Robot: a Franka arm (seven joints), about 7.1 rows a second.
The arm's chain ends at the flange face. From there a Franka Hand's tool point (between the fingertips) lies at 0.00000 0.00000 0.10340 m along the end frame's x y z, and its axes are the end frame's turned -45 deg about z.
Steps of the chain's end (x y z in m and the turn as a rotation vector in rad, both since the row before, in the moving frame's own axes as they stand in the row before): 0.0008 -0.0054 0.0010 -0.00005 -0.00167 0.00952; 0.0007 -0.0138 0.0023 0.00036 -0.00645 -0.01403; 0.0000 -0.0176 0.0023 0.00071 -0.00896 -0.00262; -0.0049 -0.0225 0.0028 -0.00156 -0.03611 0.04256; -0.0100 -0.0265 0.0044 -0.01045 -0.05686 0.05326
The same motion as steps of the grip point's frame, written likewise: 0.0043 -0.0034 0.0010 0.00115 -0.00122 0.00952; 0.0098 -0.0098 0.0023 0.00482 -0.00431 -0.01403; 0.0118 -0.0132 0.0023 0.00684 -0.00583 -0.00262; 0.0097 -0.0220 0.0027 0.02443 -0.02664 0.04256; 0.0068 -0.0293 0.0042 0.03282 -0.04760 0.05326
